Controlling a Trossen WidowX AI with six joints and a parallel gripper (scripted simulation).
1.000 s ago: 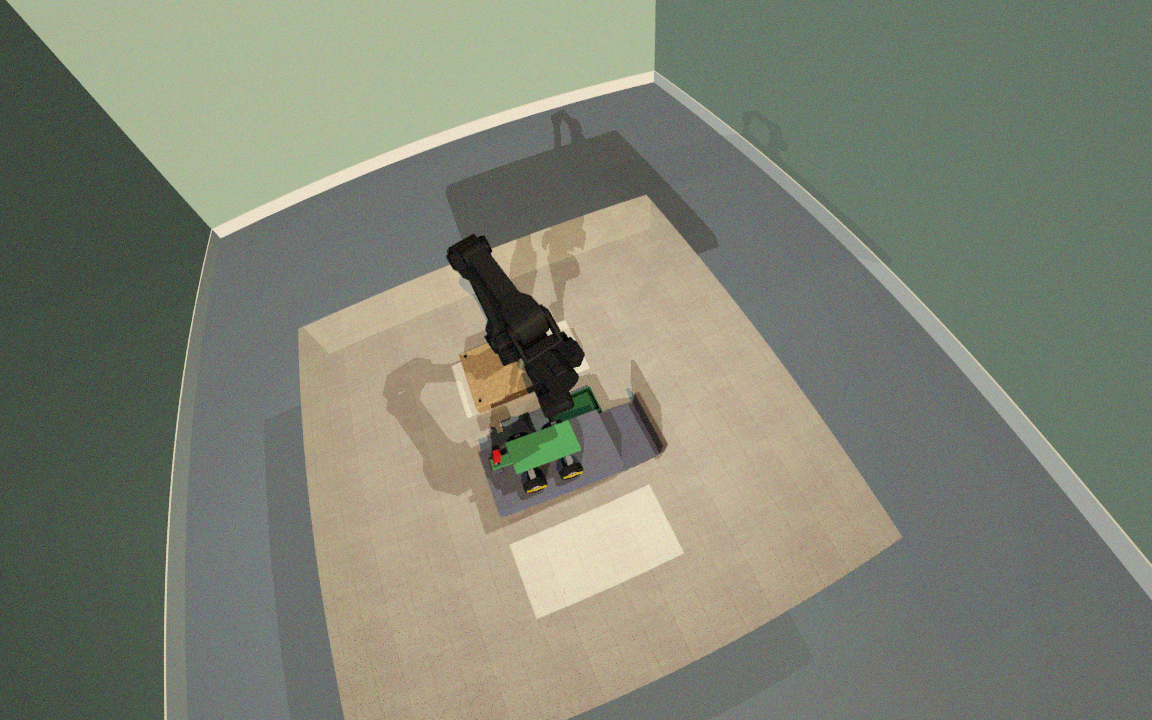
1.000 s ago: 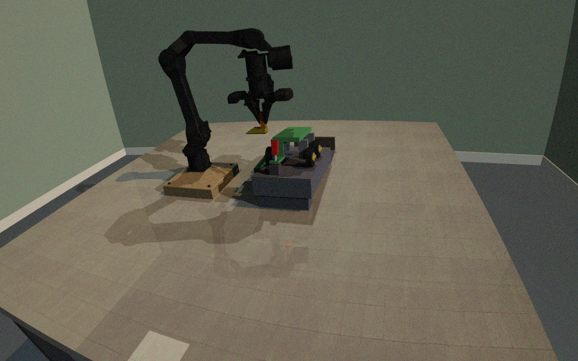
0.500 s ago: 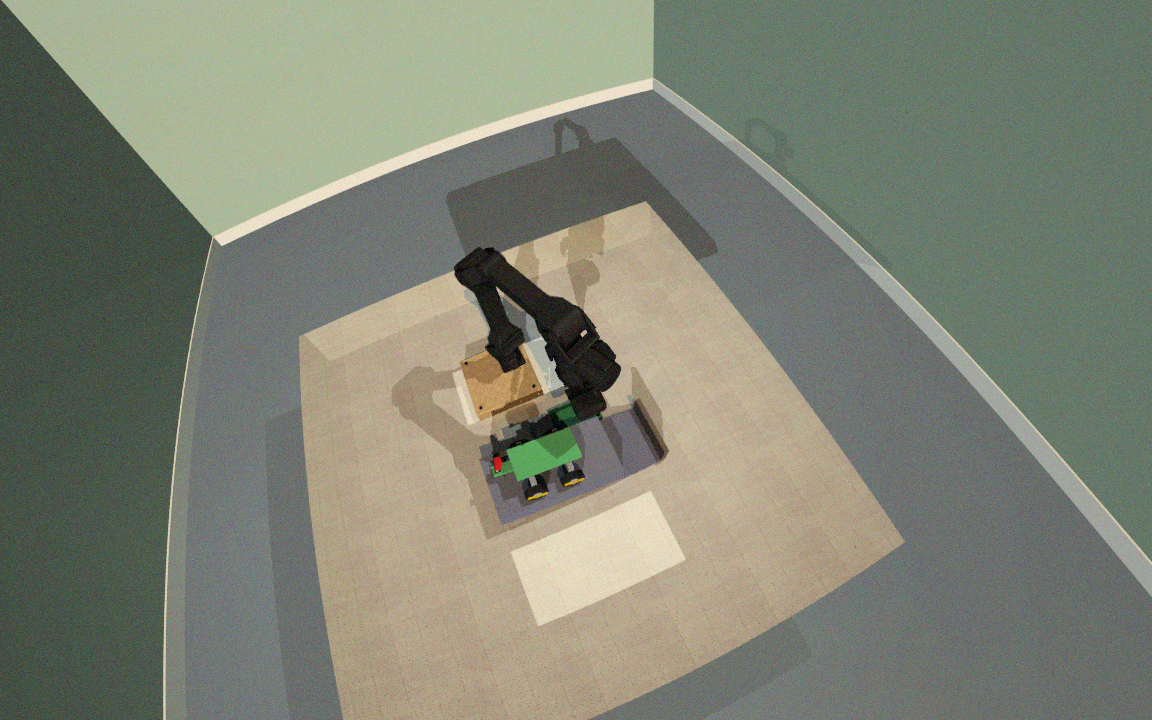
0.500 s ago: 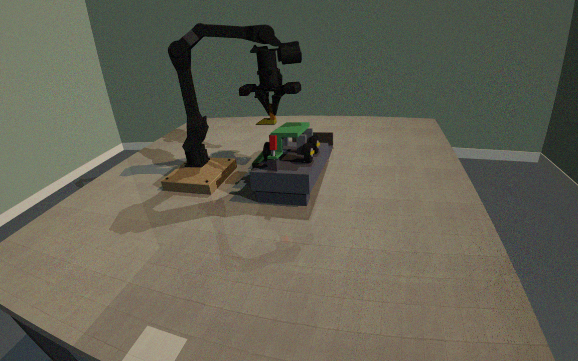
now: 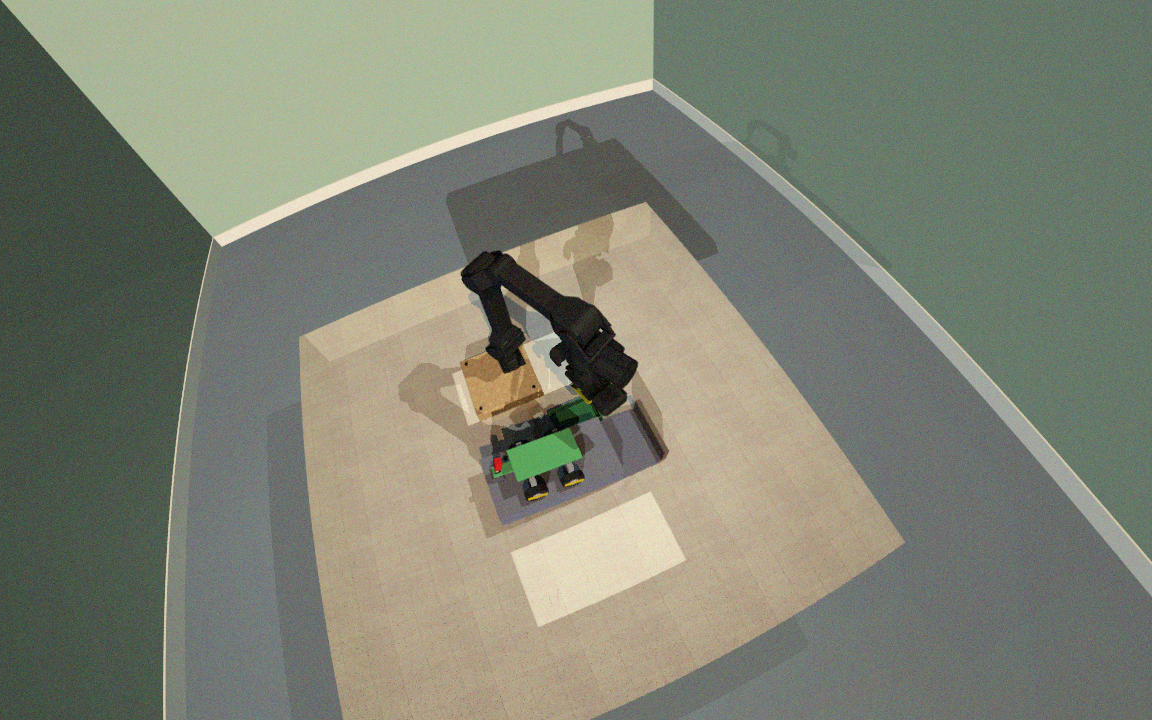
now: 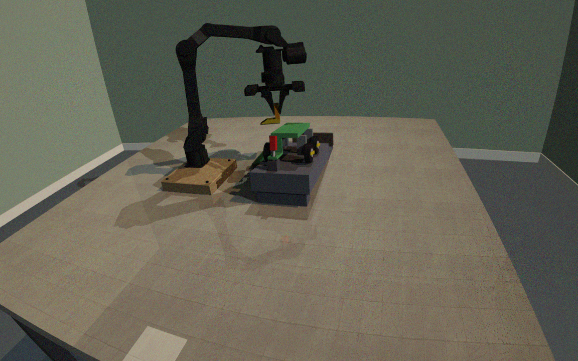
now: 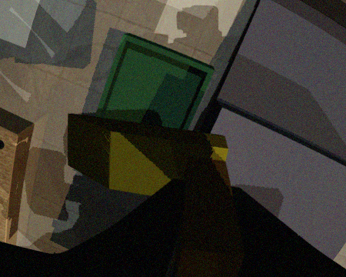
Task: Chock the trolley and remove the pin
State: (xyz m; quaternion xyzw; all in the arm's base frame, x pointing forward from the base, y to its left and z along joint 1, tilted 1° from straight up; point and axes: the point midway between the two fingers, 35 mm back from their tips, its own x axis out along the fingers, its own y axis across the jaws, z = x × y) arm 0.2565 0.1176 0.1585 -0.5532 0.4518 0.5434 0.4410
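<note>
My gripper tip is 20 mm past the yellow chock and 10 mm above it. Also, from my gripper tip: raised lip 130 mm below, 110 mm to the left, 90 mm ahead; then green tray 160 mm below, 40 mm behind, 30 mm to the right; then trolley 150 mm to the right, 80 mm ahead, 40 mm below.
</note>
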